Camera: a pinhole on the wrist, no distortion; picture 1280 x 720 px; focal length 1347.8 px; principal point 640.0 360.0 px. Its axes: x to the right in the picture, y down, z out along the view. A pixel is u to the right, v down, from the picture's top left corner.
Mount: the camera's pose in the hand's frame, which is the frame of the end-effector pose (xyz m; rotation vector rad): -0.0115 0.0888 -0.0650 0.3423 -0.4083 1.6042
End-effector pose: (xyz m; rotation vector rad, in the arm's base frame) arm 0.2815 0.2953 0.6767 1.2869 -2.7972 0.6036
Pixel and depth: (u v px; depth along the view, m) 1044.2 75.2 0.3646
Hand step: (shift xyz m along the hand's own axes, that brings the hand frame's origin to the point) 0.0483 0.0231 0.3131
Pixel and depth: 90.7 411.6 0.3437
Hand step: -0.0228 -0.1935 0.1760
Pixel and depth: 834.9 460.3 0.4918
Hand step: -0.0654 -0.0751 0.4024
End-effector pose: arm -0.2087 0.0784 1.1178 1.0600 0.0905 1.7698
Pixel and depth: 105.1 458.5 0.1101
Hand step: -0.0190 -0.0008 0.0125
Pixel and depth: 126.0 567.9 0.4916
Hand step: -0.0855 -0.3067 0.2824
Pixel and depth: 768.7 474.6 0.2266
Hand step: -0.0379 0.0033 0.1452
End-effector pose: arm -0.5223 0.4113 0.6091 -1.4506 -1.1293 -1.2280
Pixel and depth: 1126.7 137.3 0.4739
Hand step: 0.0423 0.0280 0.4384
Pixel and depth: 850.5 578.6 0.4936
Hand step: -0.1092 -0.0730 0.4043
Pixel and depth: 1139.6 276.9 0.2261
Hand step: -0.0093 0.0605 0.1749
